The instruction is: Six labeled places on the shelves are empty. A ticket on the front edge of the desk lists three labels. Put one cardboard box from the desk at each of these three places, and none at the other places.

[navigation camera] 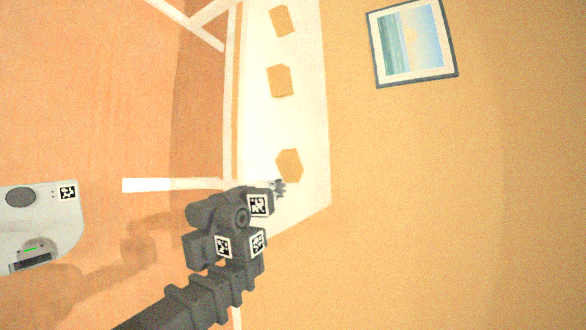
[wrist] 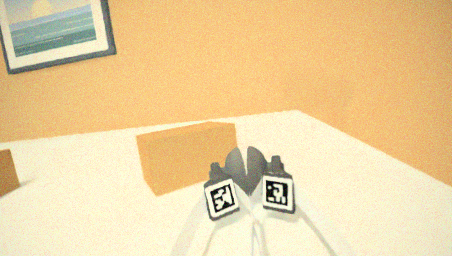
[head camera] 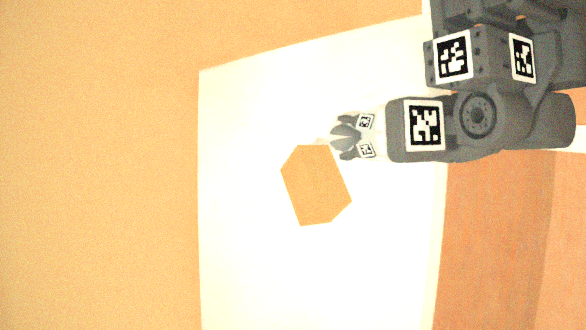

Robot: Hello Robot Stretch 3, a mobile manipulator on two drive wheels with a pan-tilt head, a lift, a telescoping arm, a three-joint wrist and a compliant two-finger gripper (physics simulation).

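Where they show: gripper, fingertip midpoint: (navigation camera: 283, 187) (head camera: 335, 138); robot's base, origin of the base link: (navigation camera: 22, 195).
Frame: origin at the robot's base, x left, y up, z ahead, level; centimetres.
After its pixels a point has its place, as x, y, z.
The nearest cardboard box (head camera: 315, 185) @(-50.6, 99.7, 3.6) (navigation camera: 290, 166) @(-50.5, 99.5, 3.8) (wrist: 187, 160) stands on the white desk (head camera: 300, 280) @(-62.8, 95.0, 19.4) (navigation camera: 307, 115) @(-79.6, 95.0, 24.8) (wrist: 375, 200). A second cardboard box (navigation camera: 280, 81) @(-49.1, 99.0, 29.1) (wrist: 7, 172) and a third cardboard box (navigation camera: 281, 21) @(-54.0, 98.4, 53.0) stand farther along the desk. My gripper (head camera: 345, 137) @(-49.5, 97.1, -2.2) (navigation camera: 281, 188) @(-49.5, 97.1, -2.2) (wrist: 245, 163) @(-49.5, 97.1, -2.2) is shut, with its rounded fingertips together and no box between them. It is over the desk, close beside one end of the nearest box; in the wrist view its left fingertip overlaps the box's right end. The shelves, labels and ticket do not show.
A framed seascape picture (navigation camera: 412, 45) @(-120.8, 149.1, 66.9) (wrist: 55, 32) hangs on the orange wall behind the desk. White desk legs and bars (navigation camera: 150, 185) stand below the desk on the navigation view's left. My mobile base (navigation camera: 40, 225) @(-3.7, 16.0, -11.1) is on the wooden floor at the lower left.
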